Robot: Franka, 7 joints.
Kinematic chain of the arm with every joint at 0, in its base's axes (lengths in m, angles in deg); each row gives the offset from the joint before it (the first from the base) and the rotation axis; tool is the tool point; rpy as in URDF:
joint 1: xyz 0 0 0.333 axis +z
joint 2: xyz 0 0 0 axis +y
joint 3: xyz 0 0 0.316 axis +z
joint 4: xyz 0.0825 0 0 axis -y
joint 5: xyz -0.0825 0 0.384 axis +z
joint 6: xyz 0 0 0 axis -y
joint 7: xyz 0.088 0 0 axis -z
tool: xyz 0 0 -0.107 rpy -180 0 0
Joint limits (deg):
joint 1: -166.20..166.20
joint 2: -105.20..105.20
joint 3: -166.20..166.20
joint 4: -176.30..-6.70
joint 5: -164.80..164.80
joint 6: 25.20..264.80
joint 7: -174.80..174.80
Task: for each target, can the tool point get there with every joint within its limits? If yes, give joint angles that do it. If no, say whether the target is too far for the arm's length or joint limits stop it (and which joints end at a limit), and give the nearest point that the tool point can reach.
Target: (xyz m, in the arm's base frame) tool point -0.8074 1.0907 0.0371
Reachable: no: too far | nearest point -0.4987 0.6737 0.1502 | short by 0.531 m
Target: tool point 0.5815 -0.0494 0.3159
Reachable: yes | joints -121.89 -46.90 99.33 -118.59 -78.97 192.37 -40.51
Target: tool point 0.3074 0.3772 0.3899
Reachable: yes | joints -52.92 -89.17 68.23 -122.78 69.55 67.77 -92.77
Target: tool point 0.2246 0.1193 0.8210
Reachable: yes | joints 137.88 -87.97 -34.13 -121.16 -111.93 175.70 -63.25
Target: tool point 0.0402 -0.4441 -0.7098
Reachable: no: too far | nearest point 0.0342 -0.3783 -0.3519 | short by 0.364 m
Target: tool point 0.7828 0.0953 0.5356
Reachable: yes | joints 42.00 57.72 -64.80 -59.13 87.35 155.61 54.91
